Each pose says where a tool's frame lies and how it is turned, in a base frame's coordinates. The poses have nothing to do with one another.
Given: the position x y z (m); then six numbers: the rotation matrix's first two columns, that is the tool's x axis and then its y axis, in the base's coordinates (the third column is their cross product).
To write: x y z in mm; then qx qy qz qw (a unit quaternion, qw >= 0). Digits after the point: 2 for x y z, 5 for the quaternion.
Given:
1: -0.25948, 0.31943, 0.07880, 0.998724, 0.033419, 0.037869, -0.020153, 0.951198, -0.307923
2: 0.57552, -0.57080, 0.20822, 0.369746, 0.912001, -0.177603, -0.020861, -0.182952, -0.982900
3: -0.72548, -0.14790, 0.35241, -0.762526, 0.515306, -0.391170, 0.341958, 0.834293, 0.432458
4: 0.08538, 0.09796, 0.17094, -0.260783, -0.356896, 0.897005, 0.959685, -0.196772, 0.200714
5: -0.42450, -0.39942, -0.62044, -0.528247, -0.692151, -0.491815, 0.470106, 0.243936, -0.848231
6: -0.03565, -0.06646, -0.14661, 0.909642, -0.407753, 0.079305, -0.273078, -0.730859, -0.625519
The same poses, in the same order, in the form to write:
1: -259.48, 319.43, 78.80, -0.15562, -0.02131, 0.01356, 0.98749
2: 575.52, -570.80, 208.22, -0.63272, -0.35211, 0.43720, 0.53343
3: -725.48, -147.90, 352.41, 0.23214, 0.92320, 0.17018, 0.25465
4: 85.38, 97.96, 170.94, -0.36816, -0.40933, -0.68033, 0.48380
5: -424.50, -399.42, -620.44, -0.08845, 0.62763, -0.60845, 0.47755
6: -35.65, -66.46, -146.61, -0.92421, 0.18417, -0.10612, 0.31726
